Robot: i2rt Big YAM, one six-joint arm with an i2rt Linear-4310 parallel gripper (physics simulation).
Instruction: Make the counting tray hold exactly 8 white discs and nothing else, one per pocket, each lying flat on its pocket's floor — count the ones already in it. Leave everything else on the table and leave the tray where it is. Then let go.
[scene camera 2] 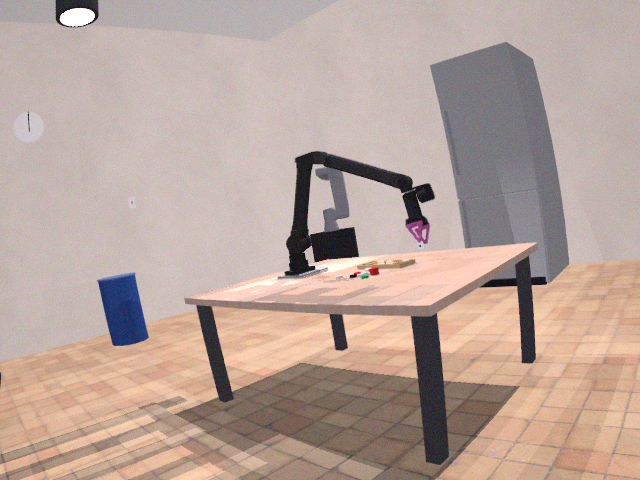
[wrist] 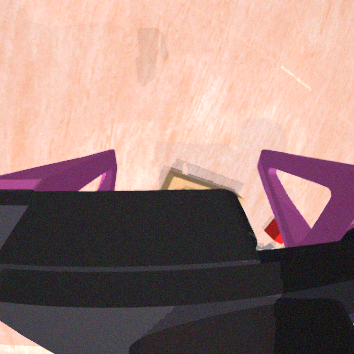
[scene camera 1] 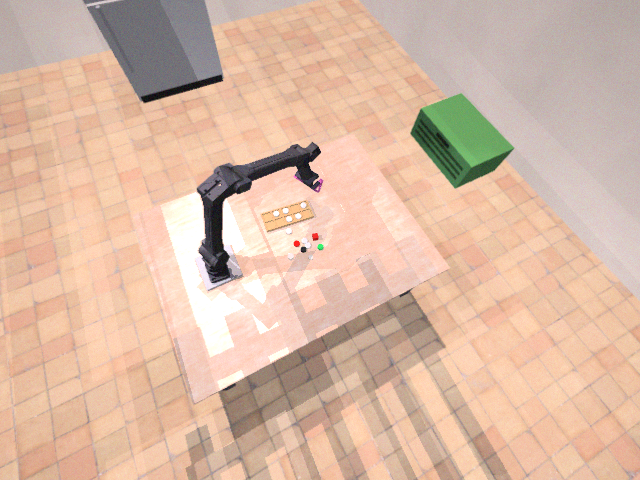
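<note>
My gripper (scene camera 1: 308, 184) (scene camera 2: 422, 241) (wrist: 190, 157) is open and empty. It hangs high above the table, beyond the tray's far right end in scene camera 1. The wooden counting tray (scene camera 1: 273, 224) (scene camera 2: 401, 265) (wrist: 175, 181) has two rows of pockets; several white discs (scene camera 1: 276, 213) (scene camera 1: 285, 210) (scene camera 1: 303, 205) (scene camera 1: 289, 219) (scene camera 1: 298, 215) sit in separate pockets. One loose white disc (scene camera 1: 288, 231) lies close beside the tray's near edge. More pale discs (scene camera 1: 304, 240) (scene camera 1: 307, 245) (scene camera 1: 290, 256) (scene camera 1: 310, 256) lie farther out. The arm's body hides most of the tray in the wrist view.
Among the loose discs lie a red disc (scene camera 1: 296, 243), a red block (scene camera 1: 315, 236) (scene camera 2: 374, 271) (wrist: 273, 231), a black piece (scene camera 1: 303, 249) and a green piece (scene camera 1: 320, 246) (scene camera 2: 364, 275). The arm's base plate (scene camera 1: 235, 271) is left of them in scene camera 1.
</note>
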